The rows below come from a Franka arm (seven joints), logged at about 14 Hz.
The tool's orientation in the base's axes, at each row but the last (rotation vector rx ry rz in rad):
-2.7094, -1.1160, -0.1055
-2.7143, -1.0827, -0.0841
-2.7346, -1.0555, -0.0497
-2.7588, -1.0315, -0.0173
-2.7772, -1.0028, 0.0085
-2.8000, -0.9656, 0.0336
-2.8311, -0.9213, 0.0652
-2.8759, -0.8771, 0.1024
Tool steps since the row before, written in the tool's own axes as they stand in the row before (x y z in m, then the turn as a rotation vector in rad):
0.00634, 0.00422, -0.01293, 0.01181, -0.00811, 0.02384
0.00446, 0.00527, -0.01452, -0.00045, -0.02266, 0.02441
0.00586, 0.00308, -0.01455, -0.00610, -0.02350, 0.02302
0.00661, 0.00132, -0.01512, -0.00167, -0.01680, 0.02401
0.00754, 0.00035, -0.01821, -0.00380, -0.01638, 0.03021
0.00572, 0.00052, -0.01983, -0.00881, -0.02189, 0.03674
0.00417, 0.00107, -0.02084, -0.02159, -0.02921, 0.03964
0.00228, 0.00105, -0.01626, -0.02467, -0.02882, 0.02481
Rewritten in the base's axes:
0.00765, -0.00139, 0.01284, 0.00237, 0.01896, -0.02021
0.00725, -0.00394, 0.01380, -0.01653, 0.02110, -0.01978
0.00705, -0.00135, 0.01428, -0.02123, 0.01768, -0.01887
0.00673, 0.00049, 0.01512, -0.01358, 0.01580, -0.02068
0.00730, 0.00133, 0.01826, -0.01538, 0.01521, -0.02697
0.00641, -0.00010, 0.01963, -0.02321, 0.01745, -0.03261
0.00591, -0.00135, 0.02040, -0.03806, 0.01618, -0.03435
0.00415, -0.00133, 0.01587, -0.03887, 0.01254, -0.01966

